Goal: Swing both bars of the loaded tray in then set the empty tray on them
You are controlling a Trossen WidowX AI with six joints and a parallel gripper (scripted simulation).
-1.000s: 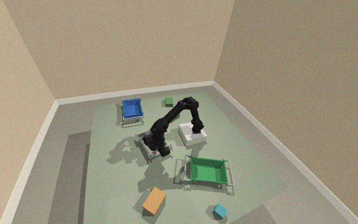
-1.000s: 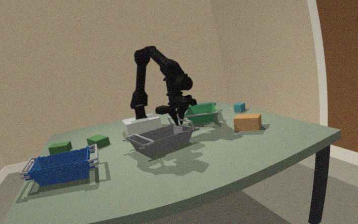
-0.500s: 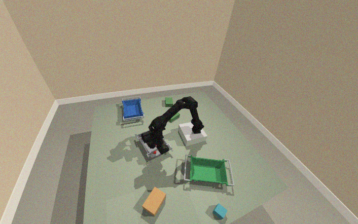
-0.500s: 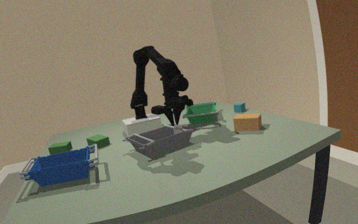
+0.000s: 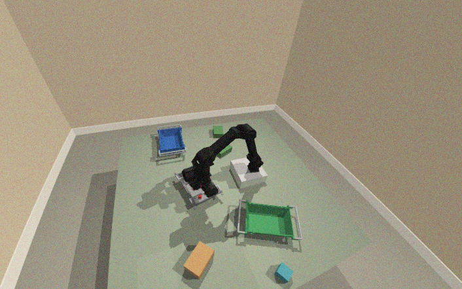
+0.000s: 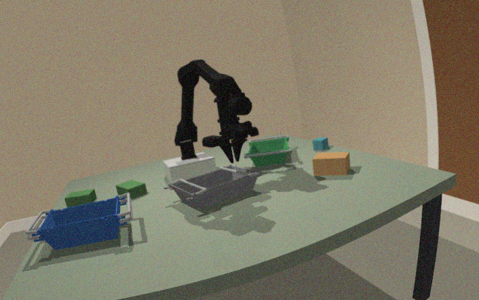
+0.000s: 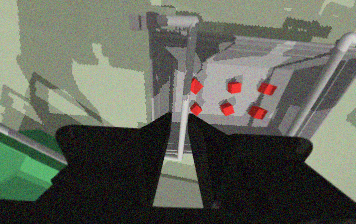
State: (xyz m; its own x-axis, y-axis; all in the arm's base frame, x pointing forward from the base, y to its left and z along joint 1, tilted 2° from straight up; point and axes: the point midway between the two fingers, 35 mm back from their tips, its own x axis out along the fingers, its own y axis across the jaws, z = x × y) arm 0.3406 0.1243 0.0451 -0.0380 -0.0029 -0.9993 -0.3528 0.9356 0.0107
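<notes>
Now: gripper tip 31 cm past the green tray, 22 cm to the right of it and 5 cm above it. From my gripper tip the other things lie so: orange block (32 cm to the left, 7 cm ahead, 6 cm below); cyan block (46 cm to the left, 29 cm behind, 7 cm below); red block (13 cm to the right, 8 cm below, 7 cm ahead).
</notes>
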